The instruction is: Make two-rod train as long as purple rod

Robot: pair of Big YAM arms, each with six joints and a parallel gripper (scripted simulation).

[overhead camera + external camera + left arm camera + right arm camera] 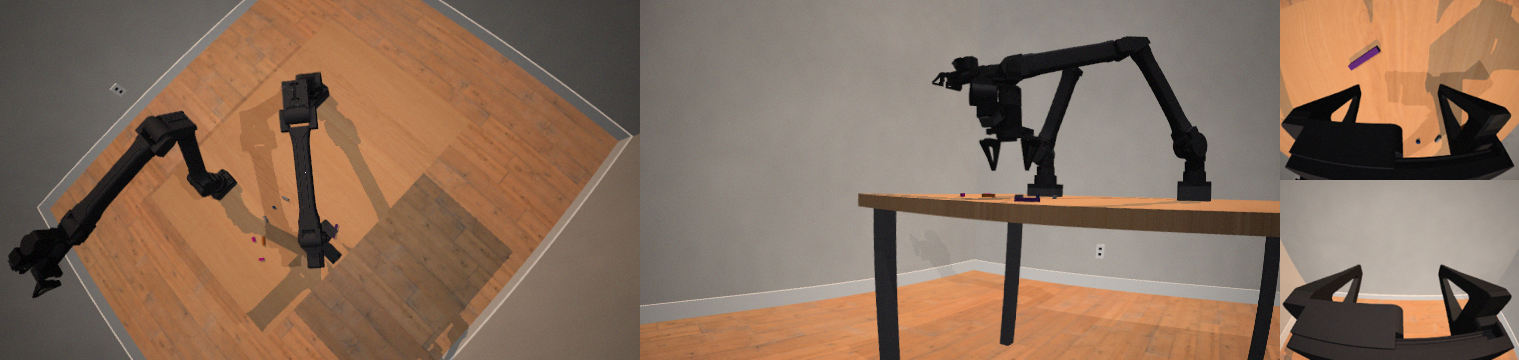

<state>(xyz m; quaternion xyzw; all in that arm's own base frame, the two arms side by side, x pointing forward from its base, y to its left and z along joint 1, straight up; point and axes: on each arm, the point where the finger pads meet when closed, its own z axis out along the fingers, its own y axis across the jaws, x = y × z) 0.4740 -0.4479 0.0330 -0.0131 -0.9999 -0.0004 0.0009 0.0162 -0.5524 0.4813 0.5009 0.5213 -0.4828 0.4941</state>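
The orange rod lies 170 mm behind my left hand, 190 mm to the right of it and 70 mm below it. The rest, counted from my left hand: blue rod 250 mm behind, 60 mm to the right, 70 mm below; purple rod 10 mm ahead, 60 mm to the left, 70 mm below; magenta rod 120 mm behind, 250 mm to the right, 70 mm below.
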